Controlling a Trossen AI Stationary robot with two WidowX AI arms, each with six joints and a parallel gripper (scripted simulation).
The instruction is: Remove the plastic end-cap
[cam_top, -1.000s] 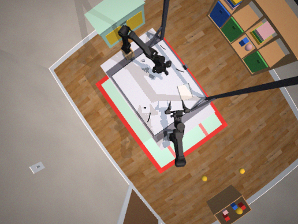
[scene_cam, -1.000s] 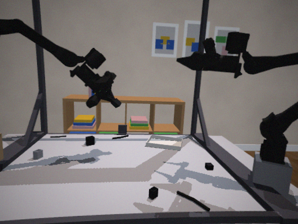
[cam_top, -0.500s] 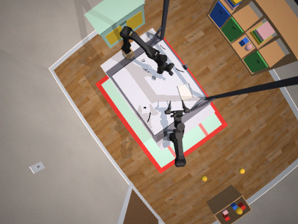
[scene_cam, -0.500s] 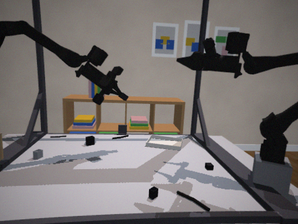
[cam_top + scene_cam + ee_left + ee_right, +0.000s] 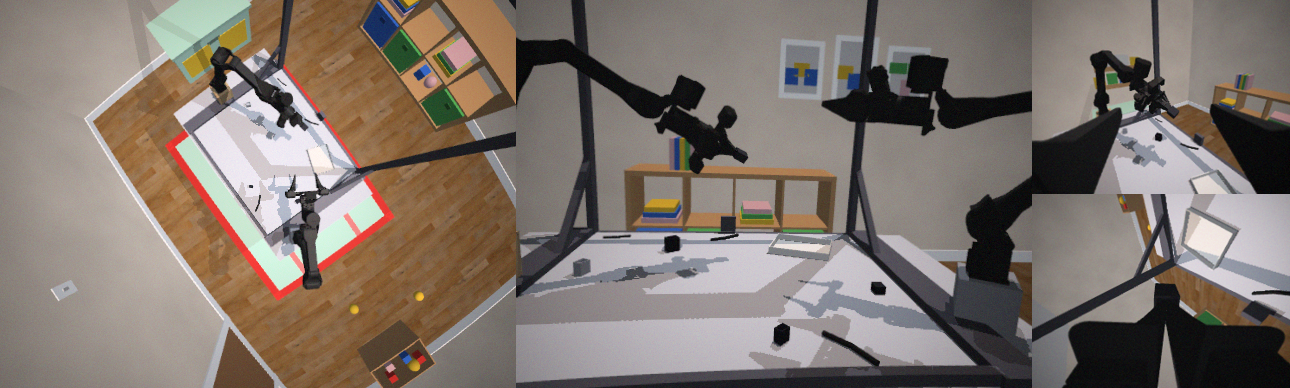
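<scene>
The black end-cap lies 240 mm to the right of my left hand, 150 mm behind it and 130 mm below it.
</scene>
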